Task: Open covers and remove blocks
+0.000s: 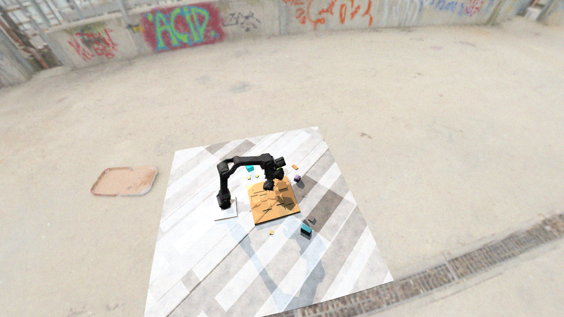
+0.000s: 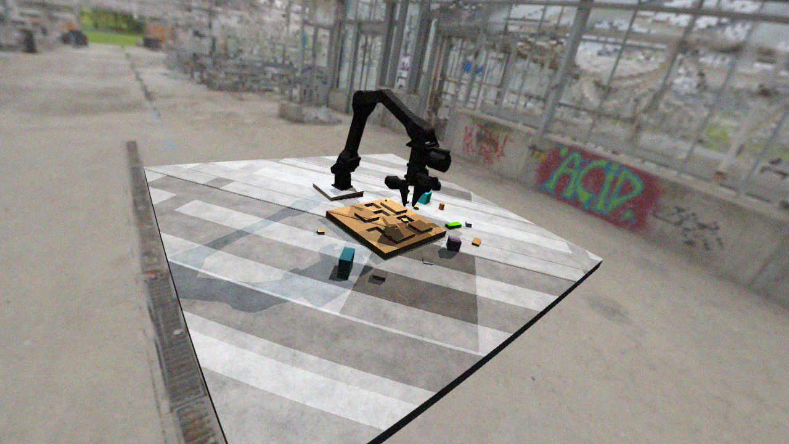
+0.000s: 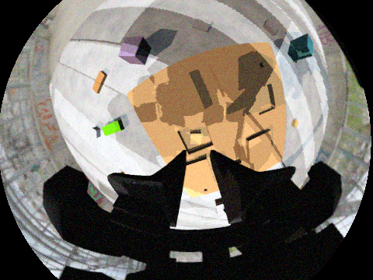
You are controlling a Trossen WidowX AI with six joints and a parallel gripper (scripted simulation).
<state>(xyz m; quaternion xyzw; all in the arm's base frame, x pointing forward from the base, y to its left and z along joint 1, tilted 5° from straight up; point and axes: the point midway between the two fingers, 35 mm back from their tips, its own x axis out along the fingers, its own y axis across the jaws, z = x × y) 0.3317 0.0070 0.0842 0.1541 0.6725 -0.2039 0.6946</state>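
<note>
My gripper tip is 5 cm to the left of the tan puzzle board, 5 cm above it and 2 cm past it. Also, from my gripper tip: green block: 16 cm to the left, 11 cm ahead, 7 cm below; then purple cube: 19 cm ahead, 5 cm below, 1 cm to the left; then small orange block: 26 cm to the left, 6 cm below.
</note>
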